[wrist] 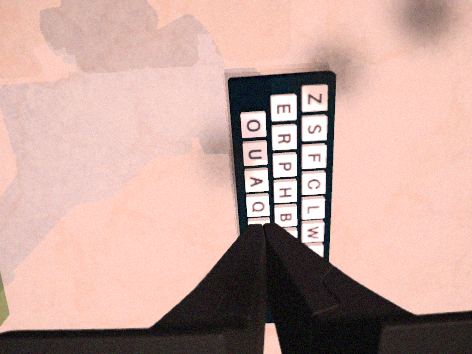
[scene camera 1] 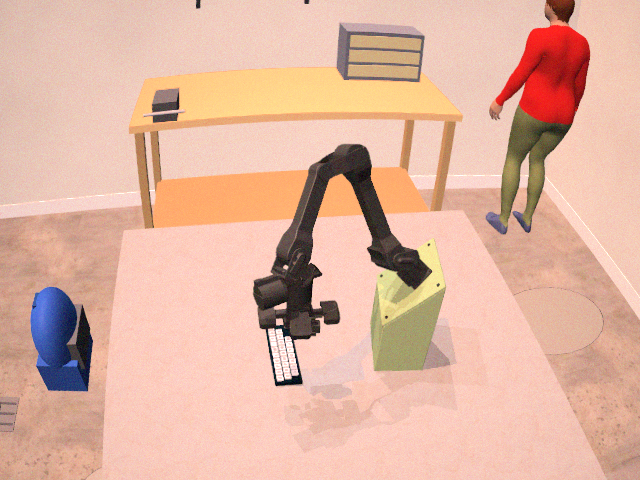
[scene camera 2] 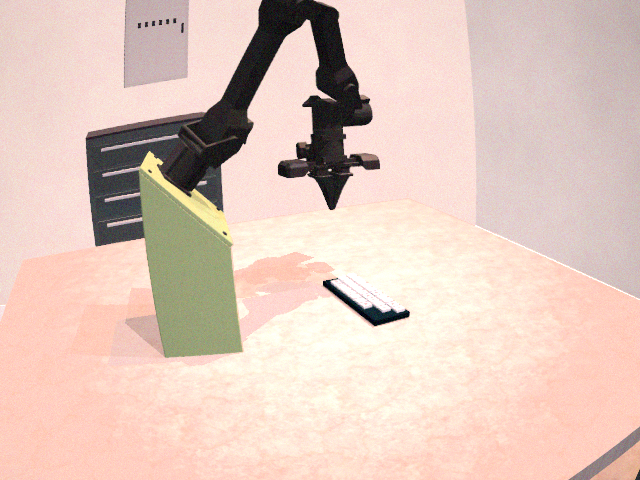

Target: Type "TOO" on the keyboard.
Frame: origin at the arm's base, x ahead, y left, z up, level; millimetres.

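Seen in the pictures: gripper, fingertip midpoint: (wrist: 262, 236) (scene camera 2: 331, 209); arm's base, origin of the base link: (scene camera 1: 418, 275) (scene camera 2: 172, 180).
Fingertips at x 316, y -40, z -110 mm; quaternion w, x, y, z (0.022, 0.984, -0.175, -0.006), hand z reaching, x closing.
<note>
Pixels of each thing's top centre, then the offset from my fingertips to it. Level surfaces: height alone.
- dark keyboard, middle of its top: (wrist: 286, 222) (scene camera 2: 364, 292) (scene camera 1: 283, 351) 5 mm back, 85 mm right, 143 mm down
- O key, middle of its top: (wrist: 253, 125) 1 mm ahead, 4 mm right, 143 mm down
- table, its level: 161 mm down
A dark keyboard (scene camera 1: 284, 356) (scene camera 2: 367, 300) (wrist: 255, 90) with white keys lies flat on the table. In the wrist view its rows show the O key (wrist: 253, 125), then U, A and Q below it; E, R, P, H and B in the middle; Z, S, F, C, L and W at the right. No T key can be read; the lower part of the keyboard is hidden behind the fingers. My gripper (scene camera 2: 331, 207) (wrist: 262, 236) is shut and empty, pointing down, well above the table in the second scene view. In the wrist view its tips overlap the key below Q.
The arm stands on a tall green pedestal (scene camera 1: 405, 330) (scene camera 2: 191, 289) beside the keyboard on the table (scene camera 1: 170, 413) (scene camera 2: 330, 403). Behind are a wooden bench (scene camera 1: 289, 95) with a drawer box, and a person in red. A blue object (scene camera 1: 54, 328) stands left of the table.
</note>
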